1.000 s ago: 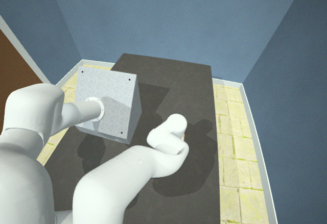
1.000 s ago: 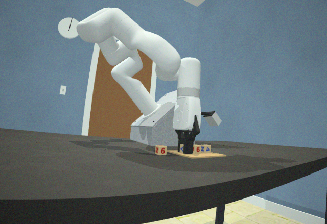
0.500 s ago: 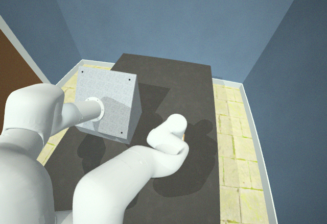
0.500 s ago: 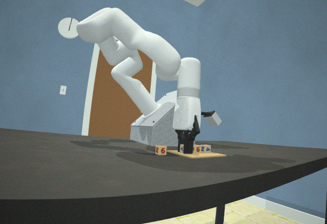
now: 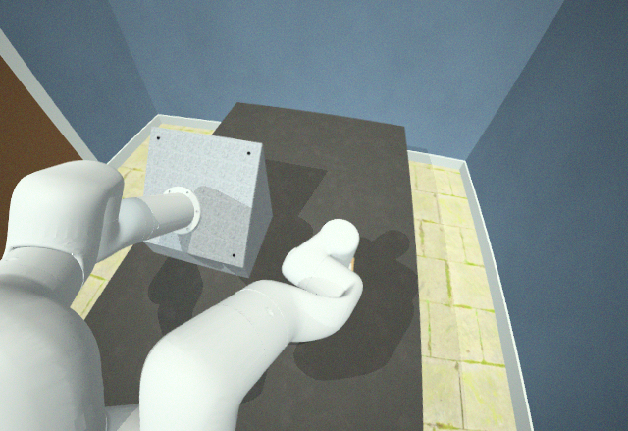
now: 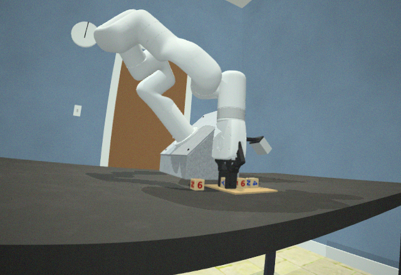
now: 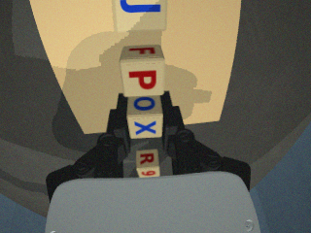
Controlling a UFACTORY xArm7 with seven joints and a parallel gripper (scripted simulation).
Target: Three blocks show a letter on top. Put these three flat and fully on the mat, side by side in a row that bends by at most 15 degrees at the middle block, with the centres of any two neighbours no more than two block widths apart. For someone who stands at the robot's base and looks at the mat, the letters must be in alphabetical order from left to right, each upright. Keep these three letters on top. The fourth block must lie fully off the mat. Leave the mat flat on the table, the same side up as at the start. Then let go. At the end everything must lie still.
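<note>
Now: hand 1 cm short of the tan mat, 4 cm to the right of it and 2 cm above it. The rest, counted from my hand: block 1 cm ahead, 8 cm to the left, 1 cm below.
</note>
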